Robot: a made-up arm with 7 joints. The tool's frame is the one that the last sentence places.
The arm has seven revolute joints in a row. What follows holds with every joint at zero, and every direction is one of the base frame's.
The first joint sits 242.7 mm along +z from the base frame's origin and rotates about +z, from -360 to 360 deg.
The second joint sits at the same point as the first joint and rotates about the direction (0, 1, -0.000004), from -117.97 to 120 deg.
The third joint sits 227.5 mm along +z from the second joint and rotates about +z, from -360 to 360 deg.
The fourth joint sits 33.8 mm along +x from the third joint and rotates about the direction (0, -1, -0.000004), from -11 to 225 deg.
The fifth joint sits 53.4 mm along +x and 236.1 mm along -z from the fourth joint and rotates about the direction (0, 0.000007, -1), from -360 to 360 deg.
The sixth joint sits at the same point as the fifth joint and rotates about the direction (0, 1, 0.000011), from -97 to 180 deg.
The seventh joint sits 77.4 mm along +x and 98.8 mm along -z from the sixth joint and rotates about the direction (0, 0.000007, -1), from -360 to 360 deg.
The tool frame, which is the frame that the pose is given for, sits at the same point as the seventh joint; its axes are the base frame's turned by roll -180, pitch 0 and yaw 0 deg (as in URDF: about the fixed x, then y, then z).
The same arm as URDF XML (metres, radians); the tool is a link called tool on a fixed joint. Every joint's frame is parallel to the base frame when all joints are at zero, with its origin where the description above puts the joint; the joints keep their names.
<robot name="arm">
  <joint name="tool_joint" type="fixed">
    <parent link="link7"/>
    <child link="tool"/>
    <origin xyz="0 0 0" rpy="3.1416 0 0"/>
  </joint>
  <joint name="joint 7" type="revolute">
    <parent link="link6"/>
    <child link="link7"/>
    <origin xyz="0.0774 0 -0.0988" rpy="0 0 0"/>
    <axis xyz="0 0 -1"/>
    <limit lower="-6.2832" upper="6.2832"/>
  </joint>
  <joint name="joint 6" type="revolute">
    <parent link="link5"/>
    <child link="link6"/>
    <origin xyz="0 0 0" rpy="0 0 0"/>
    <axis xyz="0 1 0"/>
    <limit lower="-1.693" upper="3.1416"/>
  </joint>
  <joint name="joint 5" type="revolute">
    <parent link="link4"/>
    <child link="link5"/>
    <origin xyz="0.0534 0 -0.2361" rpy="0 0 0"/>
    <axis xyz="0 0 -1"/>
    <limit lower="-6.2832" upper="6.2832"/>
  </joint>
  <joint name="joint 4" type="revolute">
    <parent link="link3"/>
    <child link="link4"/>
    <origin xyz="0.0338 0 0" rpy="0 0 0"/>
    <axis xyz="0 -1 0"/>
    <limit lower="-0.192" upper="3.927"/>
  </joint>
  <joint name="joint 3" type="revolute">
    <parent link="link2"/>
    <child link="link3"/>
    <origin xyz="0 0 0.2275" rpy="0 0 0"/>
    <axis xyz="0 0 1"/>
    <limit lower="-6.2832" upper="6.2832"/>
  </joint>
  <joint name="joint 2" type="revolute">
    <parent link="link1"/>
    <child link="link2"/>
    <origin xyz="0 0 0" rpy="0 0 0"/>
    <axis xyz="0 1 0"/>
    <limit lower="-2.059" upper="2.0944"/>
  </joint>
  <joint name="joint 1" type="revolute">
    <parent link="base_link"/>
    <child link="link1"/>
    <origin xyz="0 0 0.2427" rpy="0 0 0"/>
    <axis xyz="0 0 1"/>
    <limit lower="-6.2832" upper="6.2832"/>
  </joint>
  <link name="base_link"/>
  <link name="link1"/>
  <link name="link2"/>
  <link name="link3"/>
  <link name="link4"/>
  <link name="link5"/>
  <link name="link6"/>
  <link name="link7"/>
  <link name="tool"/>
</robot>

